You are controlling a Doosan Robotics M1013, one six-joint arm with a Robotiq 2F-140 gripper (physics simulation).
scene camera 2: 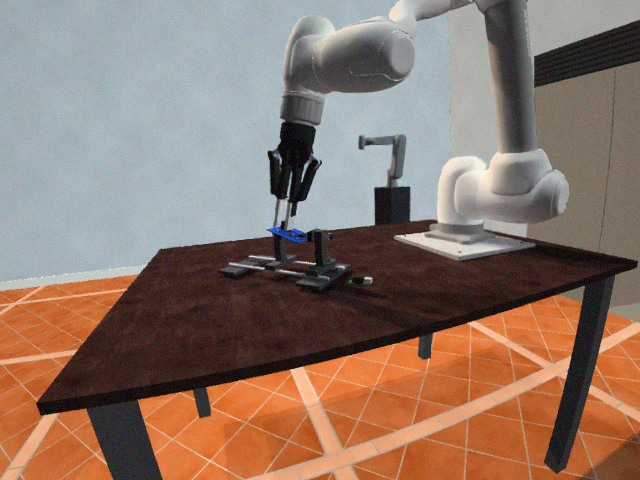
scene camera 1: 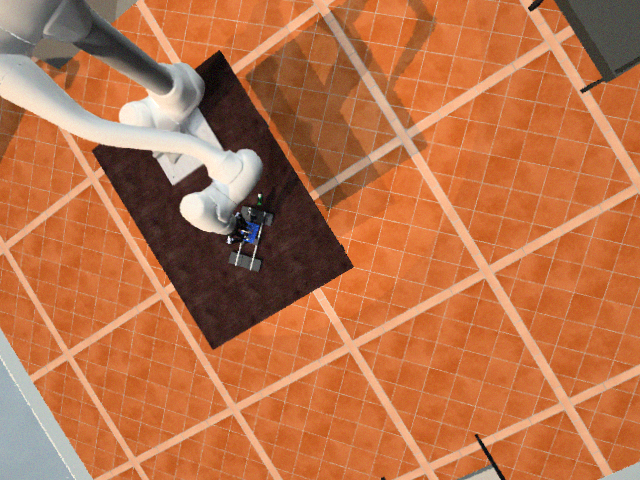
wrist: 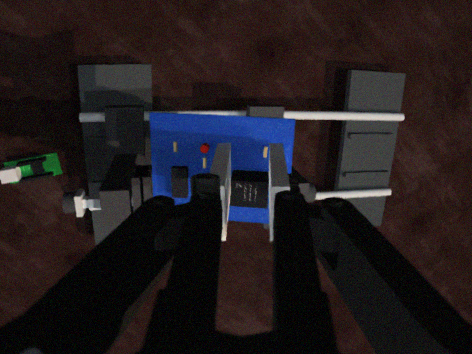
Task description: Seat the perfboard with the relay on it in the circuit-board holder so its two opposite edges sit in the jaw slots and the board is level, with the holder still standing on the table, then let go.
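Places are measured from the arm's base along level axes (x ahead, y left, z up), in metres.
Where they show: gripper, fingertip midpoint: (scene camera 2: 283, 228) (scene camera 1: 248, 235) (wrist: 250, 164); arm's base, origin of the base link: (scene camera 2: 459, 237).
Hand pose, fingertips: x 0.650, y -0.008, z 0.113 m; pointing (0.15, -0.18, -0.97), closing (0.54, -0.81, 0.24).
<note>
Each offset is from my fingertips to the top centre of the thing. "pt": to the spot under its first point. Level surfaces: height alone.
The blue perfboard @(dx -0.016, dy +0.012, dz +0.015 m) (scene camera 1: 253, 235) (scene camera 2: 296, 238) (wrist: 235, 134) carries a black relay @(dx -0.013, dy -0.008, dz +0.015 m) (wrist: 249, 192). My gripper (scene camera 1: 242, 232) (scene camera 2: 285, 222) (wrist: 250, 164) is shut on the relay, its pale fingertips on two opposite sides. The dark circuit-board holder (scene camera 1: 245, 261) (scene camera 2: 316, 283) (wrist: 372, 95) stands on the table @(dz -0.125 m) (scene camera 1: 206, 310) (scene camera 2: 180, 330). The board is at jaw height and looks slightly tilted in scene camera 2. In the wrist view its left edge is close beside the left jaw (wrist: 114, 217). The other jaw is mostly hidden by board and fingers. I cannot tell whether either edge sits in a slot.
A small green board with a white part (scene camera 1: 260, 199) (scene camera 2: 360, 281) (wrist: 50, 164) lies on the table beside the holder's foot nearer the robot base. A screw knob @(pt dx -0.077, dy +0.076, dz -0.013 m) (wrist: 79, 202) sticks out from the left jaw. The white base plate (scene camera 2: 460, 248) is farther along the table.
</note>
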